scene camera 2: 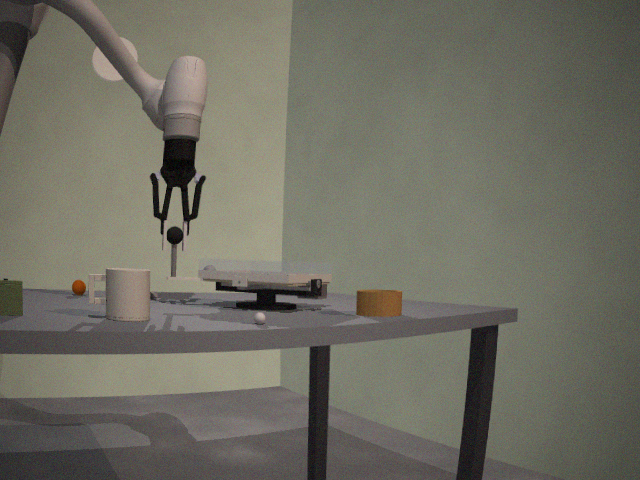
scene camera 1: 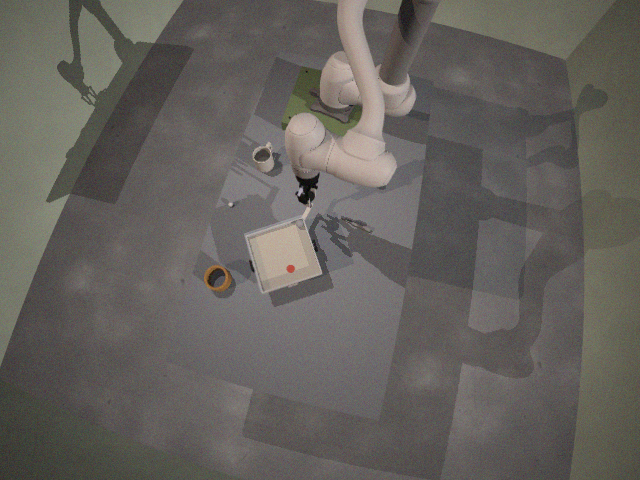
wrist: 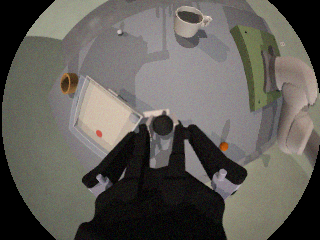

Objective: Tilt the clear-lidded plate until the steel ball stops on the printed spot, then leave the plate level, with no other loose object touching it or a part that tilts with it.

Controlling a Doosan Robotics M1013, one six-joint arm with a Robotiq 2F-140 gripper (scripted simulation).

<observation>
The pictures show: the gripper, a white mug and a black pivot stand.
The gripper shows as well in the wrist view.
</observation>
